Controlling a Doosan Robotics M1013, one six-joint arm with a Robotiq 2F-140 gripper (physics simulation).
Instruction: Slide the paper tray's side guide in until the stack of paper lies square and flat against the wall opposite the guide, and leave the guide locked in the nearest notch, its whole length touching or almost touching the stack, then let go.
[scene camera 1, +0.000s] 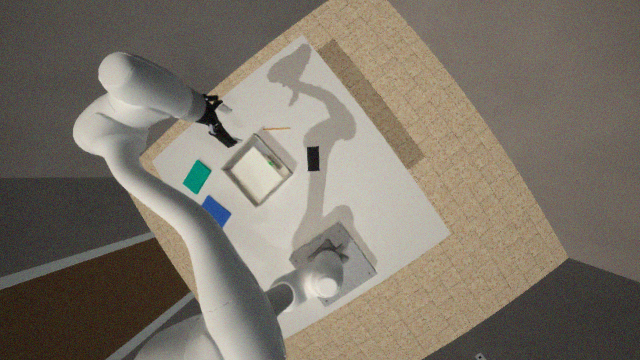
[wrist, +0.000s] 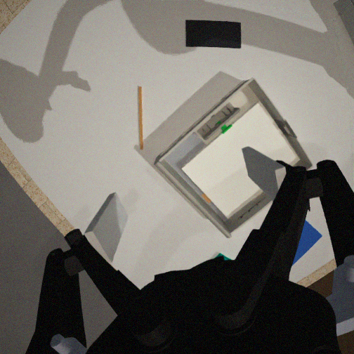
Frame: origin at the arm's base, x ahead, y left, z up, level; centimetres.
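Seen in the pictures: gripper, fingertip midpoint: (scene camera 1: 234, 127); arm's base at its link origin: (scene camera 1: 327, 258).
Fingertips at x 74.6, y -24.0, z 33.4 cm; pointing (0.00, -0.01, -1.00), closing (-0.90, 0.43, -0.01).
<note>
Pixels of each thing's top centre, then the offset from my fingertips to it. "*": a spot on its surface instead.
- grey paper tray at a spot on its surface: (scene camera 1: 239, 187) * dx -6.3, dy +31.5, dz -34.2 cm
- paper at its top centre: (scene camera 1: 256, 174) dx -7.8, dy +19.0, dz -37.0 cm
- small green part at a spot on its surface: (scene camera 1: 270, 163) * dx -10.8, dy +7.1, dz -34.1 cm
- thin orange stick at its top centre: (scene camera 1: 276, 128) dx +4.0, dy -10.0, dz -40.5 cm
- black block at its top centre: (scene camera 1: 313, 158) dx -26.6, dy -12.4, dz -40.4 cm
- green block at its top centre: (scene camera 1: 196, 177) dx +23.6, dy +51.4, dz -39.4 cm
- blue block at its top centre: (scene camera 1: 213, 213) dx -2.3, dy +60.4, dz -40.4 cm
The grey paper tray (scene camera 1: 239, 187) (wrist: 192, 198) holds a cream stack of paper (scene camera 1: 256, 175) (wrist: 220, 167). The side guide is hard to make out; a small green part (scene camera 1: 270, 163) (wrist: 226, 129) shows at a dark grey slotted piece between the stack and one long wall. The stack looks roughly parallel to the tray walls; I cannot tell whether it touches the wall opposite. My gripper (scene camera 1: 231, 125) (wrist: 182, 184) is open and empty, above the table beside the tray. In the wrist view one finger pad covers part of the stack.
A thin orange stick (scene camera 1: 276, 128) (wrist: 140, 117) and a black block (scene camera 1: 313, 158) (wrist: 213, 34) lie on the white table top. A green block (scene camera 1: 197, 176) and a blue block (scene camera 1: 216, 211) (wrist: 306, 242) lie on the tray's other side. The arm's grey base plate (scene camera 1: 357, 255) is farther off.
</note>
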